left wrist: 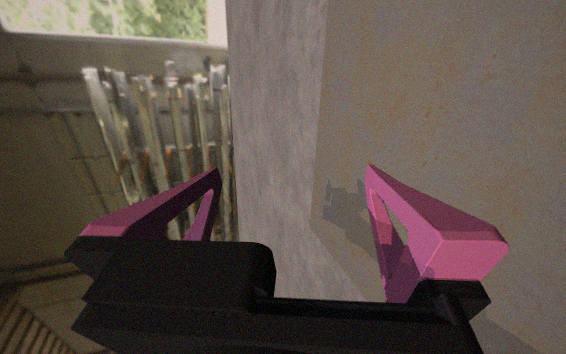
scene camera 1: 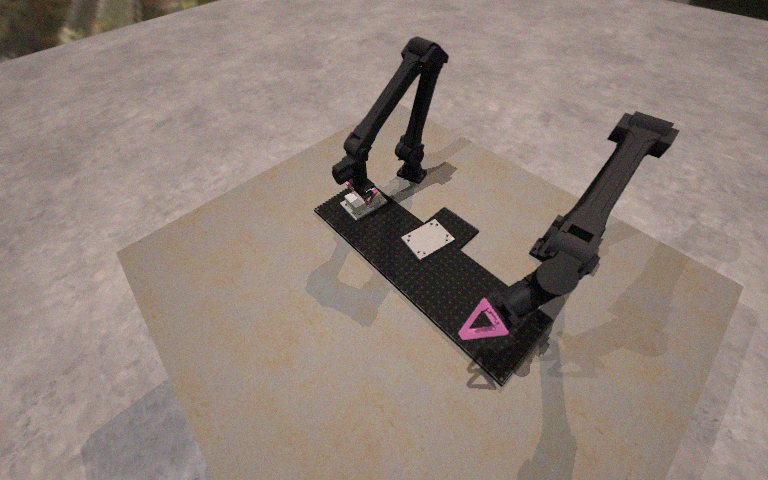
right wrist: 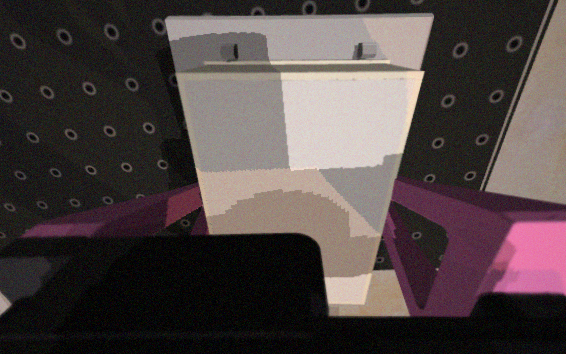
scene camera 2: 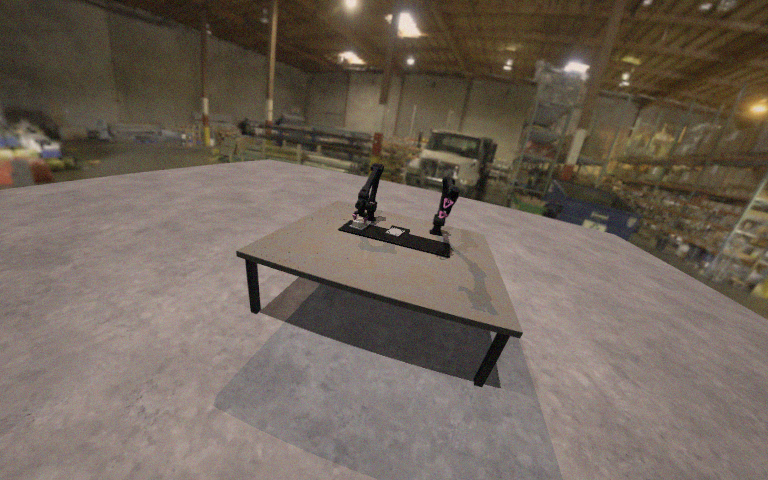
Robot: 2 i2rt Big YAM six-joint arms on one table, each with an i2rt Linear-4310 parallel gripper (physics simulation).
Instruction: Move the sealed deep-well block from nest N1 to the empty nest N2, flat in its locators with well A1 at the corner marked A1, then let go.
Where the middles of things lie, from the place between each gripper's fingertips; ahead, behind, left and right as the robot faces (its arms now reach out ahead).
Now: the deep-well block [right wrist: 280,146] 640 mm to the right of my left hand, 310 mm below it and 310 mm behind it.
I see my right gripper right at the deep-well block.
